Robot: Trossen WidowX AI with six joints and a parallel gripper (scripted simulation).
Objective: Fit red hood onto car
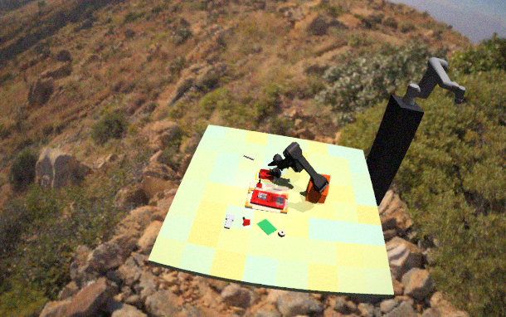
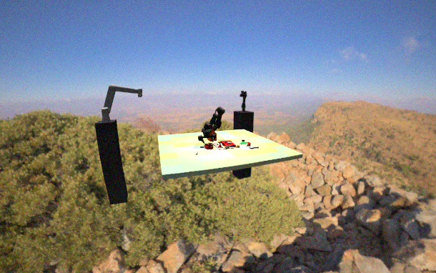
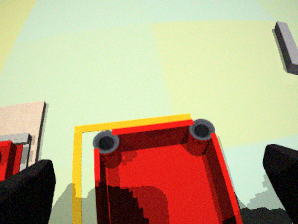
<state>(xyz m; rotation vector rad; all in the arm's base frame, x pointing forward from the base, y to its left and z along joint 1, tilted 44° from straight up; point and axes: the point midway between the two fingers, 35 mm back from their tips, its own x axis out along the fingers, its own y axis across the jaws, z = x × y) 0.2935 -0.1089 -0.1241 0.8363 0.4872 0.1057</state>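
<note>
The red hood is 5 cm below my gripper tip and 1 cm behind it. Round my gripper tip: white piece (42 cm to the left, 19 cm ahead, 5 cm below); then white wheel (47 cm to the left, 11 cm behind, 5 cm below); then green flat tile (43 cm to the left, 5 cm below, 2 cm behind).
</note>
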